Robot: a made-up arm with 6 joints. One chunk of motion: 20 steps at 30 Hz.
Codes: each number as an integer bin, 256 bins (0 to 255) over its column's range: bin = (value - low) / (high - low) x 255, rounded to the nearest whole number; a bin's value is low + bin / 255 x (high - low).
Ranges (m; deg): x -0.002..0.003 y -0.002..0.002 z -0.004..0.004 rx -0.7..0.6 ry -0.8..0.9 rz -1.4..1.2
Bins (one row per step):
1: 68 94 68 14 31 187
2: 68 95 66 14 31 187
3: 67 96 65 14 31 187
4: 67 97 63 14 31 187
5: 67 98 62 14 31 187
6: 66 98 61 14 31 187
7: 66 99 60 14 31 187
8: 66 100 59 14 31 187
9: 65 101 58 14 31 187
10: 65 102 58 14 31 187
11: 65 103 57 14 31 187
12: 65 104 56 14 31 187
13: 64 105 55 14 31 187
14: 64 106 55 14 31 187
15: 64 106 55 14 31 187
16: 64 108 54 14 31 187
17: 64 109 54 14 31 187
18: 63 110 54 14 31 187
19: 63 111 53 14 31 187
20: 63 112 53 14 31 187
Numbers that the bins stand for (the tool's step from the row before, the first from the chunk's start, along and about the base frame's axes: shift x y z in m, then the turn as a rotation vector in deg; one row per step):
1: -0.00067 -0.00053 -0.00187 -0.629 -0.593 0.507
2: -0.00067 -0.00051 -0.00193 -0.629 -0.593 0.507
3: -0.00069 -0.00049 -0.00196 -0.629 -0.593 0.507
4: -0.00069 -0.00048 -0.00202 -0.629 -0.593 0.507
5: -0.00069 -0.00046 -0.00205 -0.629 -0.593 0.507
6: -0.00071 -0.00046 -0.00209 -0.629 -0.593 0.507
7: -0.00071 -0.00045 -0.00212 -0.629 -0.593 0.507
8: -0.00071 -0.00043 -0.00215 -0.629 -0.593 0.507
9: -0.00073 -0.00042 -0.00218 -0.629 -0.593 0.507
10: -0.00073 -0.00040 -0.00218 -0.629 -0.593 0.507
11: -0.00073 -0.00038 -0.00221 -0.629 -0.593 0.507
12: -0.00073 -0.00037 -0.00224 -0.629 -0.593 0.507
13: -0.00075 -0.00035 -0.00227 -0.629 -0.593 0.507
14: -0.00075 -0.00034 -0.00227 -0.629 -0.593 0.507
15: -0.00075 -0.00034 -0.00227 -0.629 -0.593 0.507
16: -0.00075 -0.00031 -0.00231 -0.629 -0.593 0.507
17: -0.00075 -0.00029 -0.00231 -0.629 -0.593 0.507
18: -0.00076 -0.00027 -0.00231 -0.629 -0.593 0.507
19: -0.00076 -0.00026 -0.00234 -0.629 -0.593 0.507
20: -0.00076 -0.00024 -0.00234 -0.629 -0.593 0.507

